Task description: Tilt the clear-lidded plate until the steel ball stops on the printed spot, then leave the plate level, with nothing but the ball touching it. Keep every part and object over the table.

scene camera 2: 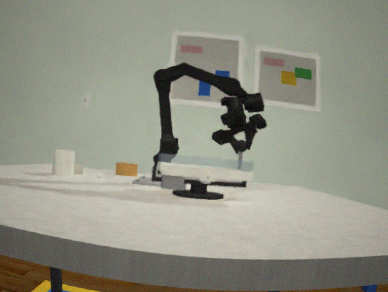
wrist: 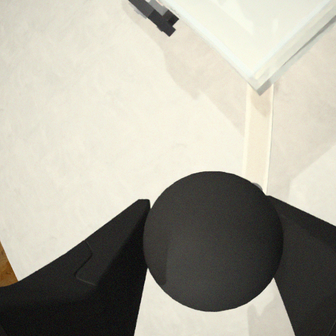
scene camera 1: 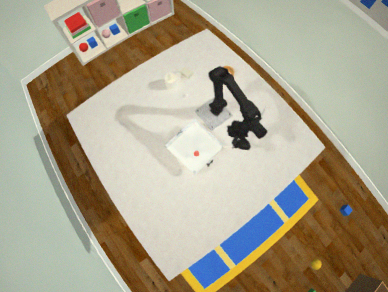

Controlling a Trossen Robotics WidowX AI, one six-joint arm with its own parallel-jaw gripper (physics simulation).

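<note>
The white square plate (scene camera 1: 187, 141) (scene camera 2: 205, 173) with a clear lid stands on a black round foot (scene camera 2: 198, 194). In the scene camera 2 view it looks close to level, perhaps slightly lower at the right. A red printed spot (scene camera 1: 196, 153) shows on it. I cannot make out the steel ball. A pale bar (wrist: 259, 135) runs out from under the plate's corner, and a thin grey stem (scene camera 2: 240, 160) rises to a black round knob (wrist: 212, 255). My gripper (scene camera 1: 240, 143) (scene camera 2: 241, 145) (wrist: 204, 208) is shut on this knob, beside and above the plate; its fingers press on both sides.
A white cylinder (scene camera 1: 171, 78) (scene camera 2: 64, 162), a pale block (scene camera 1: 186, 73) and an orange object (scene camera 1: 228, 69) (scene camera 2: 126, 169) stand at the back. The arm's grey base plate (scene camera 1: 214, 116) is close behind the plate. A small black part (scene camera 1: 210, 163) (wrist: 159, 19) sits at the plate's side.
</note>
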